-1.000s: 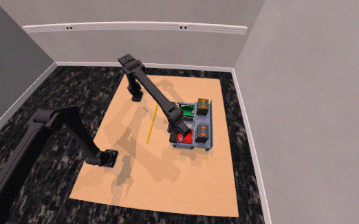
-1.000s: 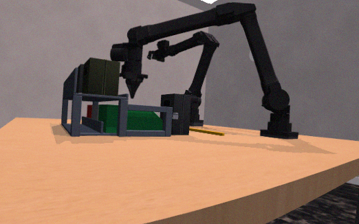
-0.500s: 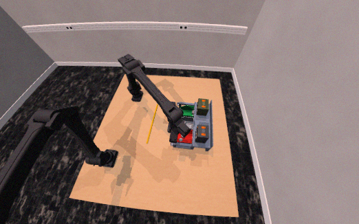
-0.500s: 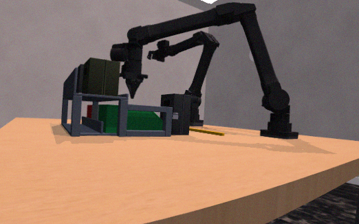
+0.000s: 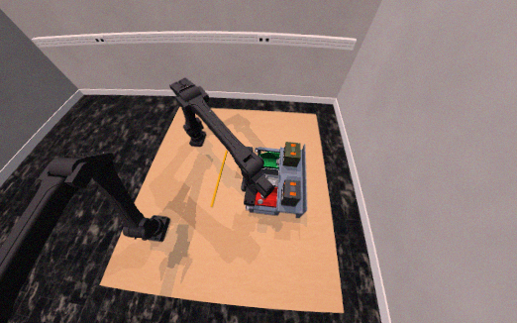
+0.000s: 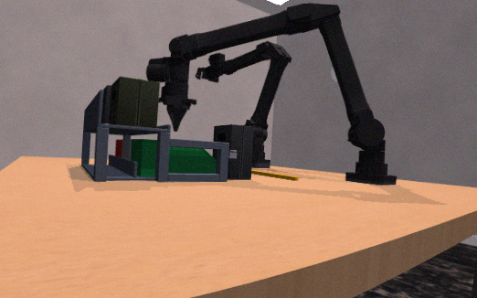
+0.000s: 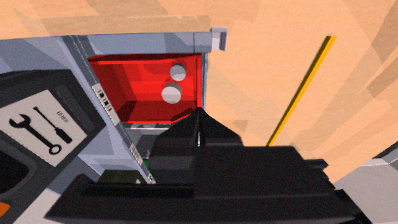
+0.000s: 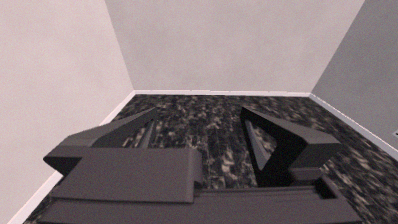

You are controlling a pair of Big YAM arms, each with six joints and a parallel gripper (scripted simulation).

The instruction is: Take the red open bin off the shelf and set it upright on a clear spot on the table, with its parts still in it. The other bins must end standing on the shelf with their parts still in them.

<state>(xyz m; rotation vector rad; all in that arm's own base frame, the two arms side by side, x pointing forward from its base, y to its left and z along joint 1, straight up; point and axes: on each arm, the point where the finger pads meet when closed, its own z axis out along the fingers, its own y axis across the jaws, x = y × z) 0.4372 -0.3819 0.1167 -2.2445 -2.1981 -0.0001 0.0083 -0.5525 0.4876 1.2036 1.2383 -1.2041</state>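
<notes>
Right now my left hand is 12 cm to the right of the grey bin, 8 cm short of it and 8 cm above it. Also, from my left hand: black box (22 cm to the left, 8 cm behind, 6 cm below); grey shelf (12 cm to the left, 11 cm ahead, 6 cm below); green bin (23 cm to the left, 8 cm below, 7 cm ahead).
</notes>
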